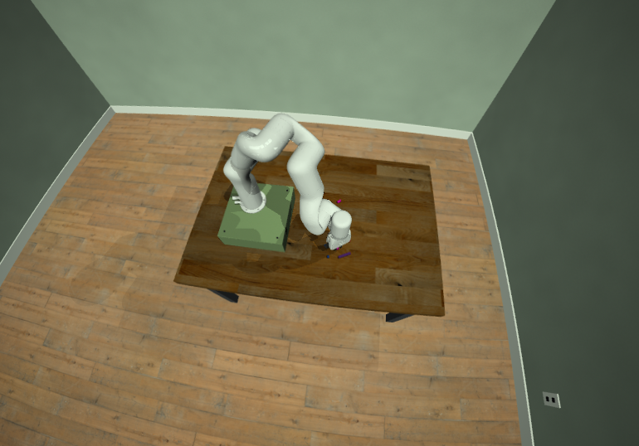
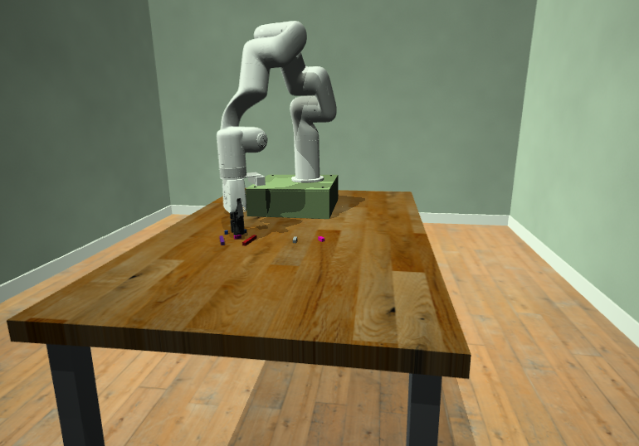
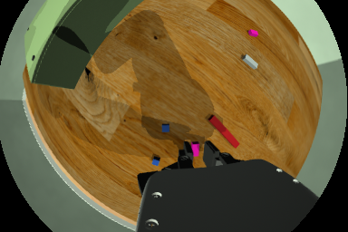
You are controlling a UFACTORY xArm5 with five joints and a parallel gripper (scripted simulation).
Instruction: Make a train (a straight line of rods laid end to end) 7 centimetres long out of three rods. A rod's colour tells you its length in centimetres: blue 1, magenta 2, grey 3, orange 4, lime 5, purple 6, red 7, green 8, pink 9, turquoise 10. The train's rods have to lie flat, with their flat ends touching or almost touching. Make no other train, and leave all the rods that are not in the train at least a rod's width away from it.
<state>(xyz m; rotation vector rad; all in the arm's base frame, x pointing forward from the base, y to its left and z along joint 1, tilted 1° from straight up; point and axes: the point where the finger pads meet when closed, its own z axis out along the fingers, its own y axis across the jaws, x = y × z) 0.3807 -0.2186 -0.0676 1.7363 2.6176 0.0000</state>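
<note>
The purple rod lies 40 mm to the right of my hand, 30 mm below it and 30 mm ahead of it. From my hand the other things lie so: red rod 40 mm to the left, 40 mm ahead, 30 mm below; grey rod 170 mm to the left, 40 mm ahead, 30 mm below.
</note>
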